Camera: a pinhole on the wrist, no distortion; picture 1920 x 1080 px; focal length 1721.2 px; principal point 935.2 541.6 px. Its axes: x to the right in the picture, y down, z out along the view. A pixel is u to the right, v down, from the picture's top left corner.
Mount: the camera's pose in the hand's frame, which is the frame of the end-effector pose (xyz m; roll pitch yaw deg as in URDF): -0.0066 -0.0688 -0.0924 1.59 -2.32 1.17
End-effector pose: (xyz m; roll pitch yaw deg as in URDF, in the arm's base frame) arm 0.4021 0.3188 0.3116 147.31 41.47 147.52
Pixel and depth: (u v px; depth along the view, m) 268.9 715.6 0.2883
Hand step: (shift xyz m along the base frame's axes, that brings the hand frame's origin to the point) 0.2206 -0.0677 -0.0551
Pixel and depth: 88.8 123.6 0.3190
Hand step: 0.2519 -0.1791 -0.0860
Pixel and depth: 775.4 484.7 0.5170
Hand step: 0.3525 -0.0559 -0.2574
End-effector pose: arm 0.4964 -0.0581 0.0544 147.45 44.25 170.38
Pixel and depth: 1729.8 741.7 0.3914
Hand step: 0.1017 0.1240 -0.3071
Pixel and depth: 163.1 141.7 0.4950
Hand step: 0.4810 -0.0418 -0.1419
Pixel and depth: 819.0 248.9 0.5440
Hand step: 0.3845 0.0269 -0.2943
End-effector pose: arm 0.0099 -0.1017 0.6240 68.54 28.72 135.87
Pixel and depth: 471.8 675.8 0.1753
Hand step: 0.1160 0.0239 0.0055
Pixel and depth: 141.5 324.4 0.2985
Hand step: 0.2694 0.0569 0.0423
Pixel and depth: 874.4 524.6 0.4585
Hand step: 0.2661 0.2591 0.0659
